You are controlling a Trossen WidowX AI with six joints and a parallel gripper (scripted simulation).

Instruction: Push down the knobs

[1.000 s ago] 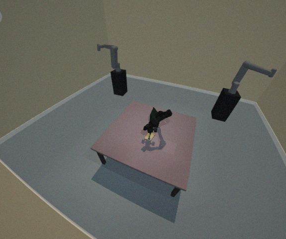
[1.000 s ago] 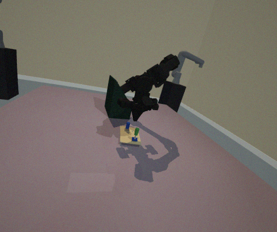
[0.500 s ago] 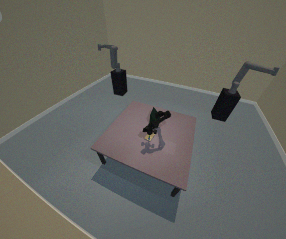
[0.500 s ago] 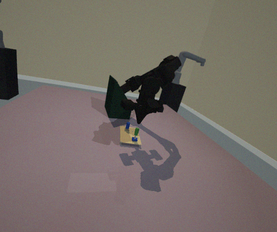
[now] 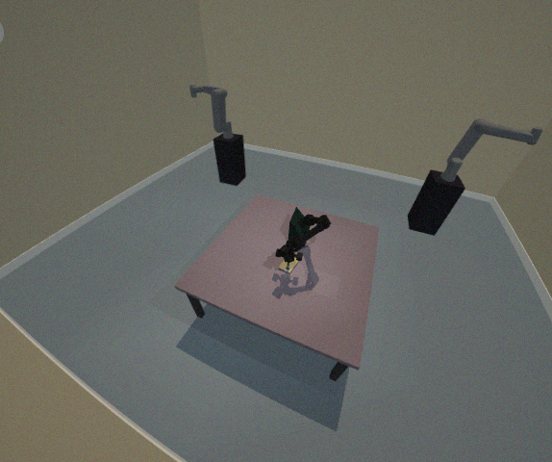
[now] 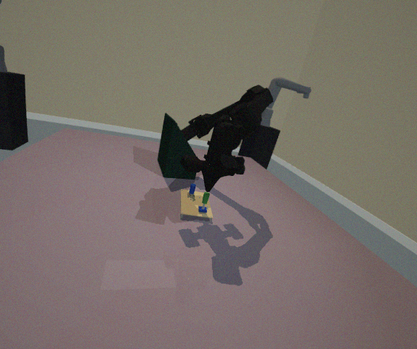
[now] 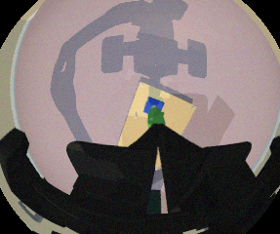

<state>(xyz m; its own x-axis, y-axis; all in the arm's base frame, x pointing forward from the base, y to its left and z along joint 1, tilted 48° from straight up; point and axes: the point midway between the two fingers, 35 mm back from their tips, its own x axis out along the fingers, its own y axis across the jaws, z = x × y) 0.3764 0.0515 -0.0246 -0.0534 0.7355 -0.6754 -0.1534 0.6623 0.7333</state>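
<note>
My gripper tip is now 9 cm past the blue knob, 4 cm above it and 1 cm to the left of it.
</note>
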